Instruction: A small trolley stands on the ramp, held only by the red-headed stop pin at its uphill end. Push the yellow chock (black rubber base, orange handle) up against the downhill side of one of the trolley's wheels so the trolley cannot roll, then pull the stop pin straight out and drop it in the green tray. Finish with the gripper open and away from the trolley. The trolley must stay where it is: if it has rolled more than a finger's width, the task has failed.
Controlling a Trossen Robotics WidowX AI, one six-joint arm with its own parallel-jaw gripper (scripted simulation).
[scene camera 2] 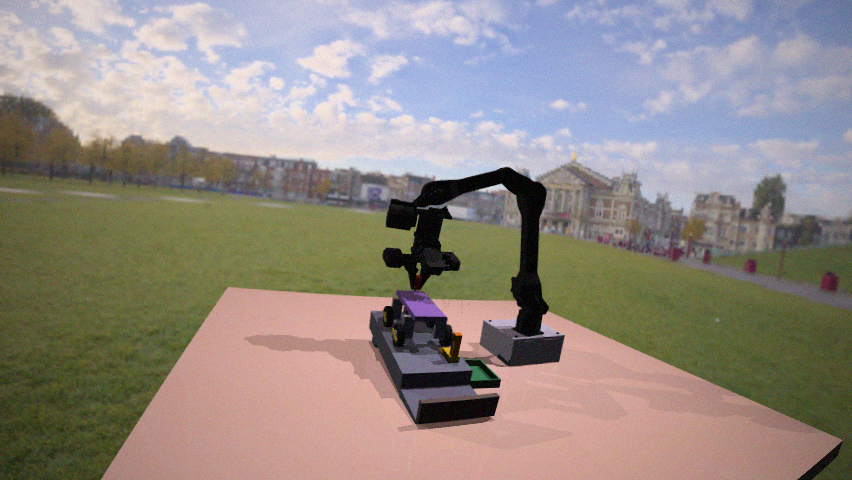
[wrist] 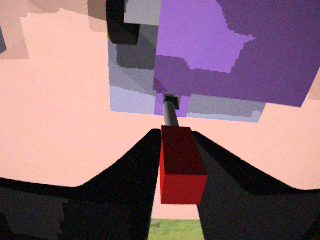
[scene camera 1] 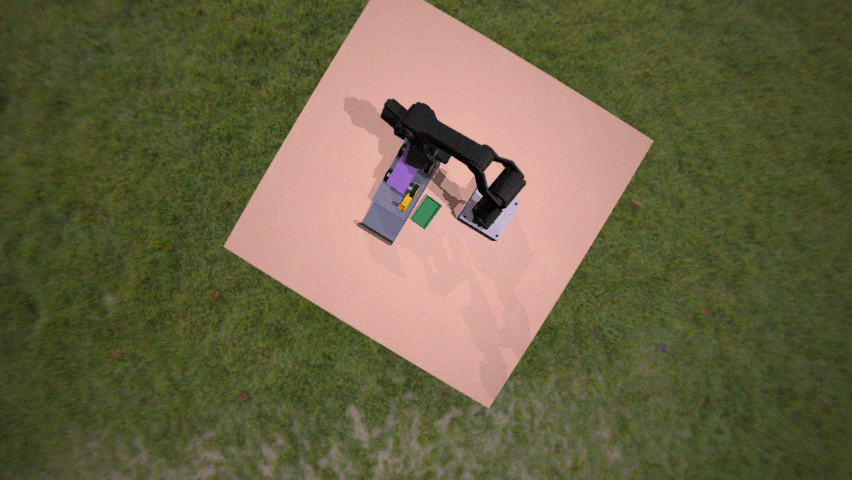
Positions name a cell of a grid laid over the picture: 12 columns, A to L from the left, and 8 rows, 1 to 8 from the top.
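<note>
My gripper appears in scene camera 1 (scene camera 1: G3), in scene camera 2 (scene camera 2: F5) and in the wrist view (wrist: G5). A purple-topped trolley is visible in the same views: (scene camera 1: F3), (scene camera 2: F6) and (wrist: J2). Also present: a dark end block (scene camera 2: G7) and a stop pin (wrist: G6).
</note>
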